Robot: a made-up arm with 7 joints. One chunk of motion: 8 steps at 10 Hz.
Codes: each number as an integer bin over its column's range. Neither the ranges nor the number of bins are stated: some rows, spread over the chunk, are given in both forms.
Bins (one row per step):
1: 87 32 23 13 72 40 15
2: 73 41 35 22 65 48 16
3: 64 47 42 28 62 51 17
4: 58 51 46 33 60 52 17
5: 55 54 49 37 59 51 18
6: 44 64 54 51 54 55 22
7: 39 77 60 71 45 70 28
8: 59 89 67 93 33 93 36
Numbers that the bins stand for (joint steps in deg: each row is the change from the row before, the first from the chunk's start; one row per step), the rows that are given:
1: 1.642 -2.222 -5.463 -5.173 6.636 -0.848 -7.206
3: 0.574 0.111 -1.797 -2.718 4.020 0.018 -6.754
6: -0.356 2.756 0.518 1.045 1.927 0.333 -5.622
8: 0.341 6.644 3.026 7.918 -3.567 3.327 -2.455
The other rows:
2: 0.992 -0.822 -3.147 -3.700 4.805 -0.218 -6.980
4: 0.295 0.733 -1.025 -1.900 3.497 0.097 -6.754
5: 0.156 1.200 -0.446 -1.245 3.235 0.018 -6.527
7: -0.588 4.778 1.676 4.318 -0.427 1.515 -4.265

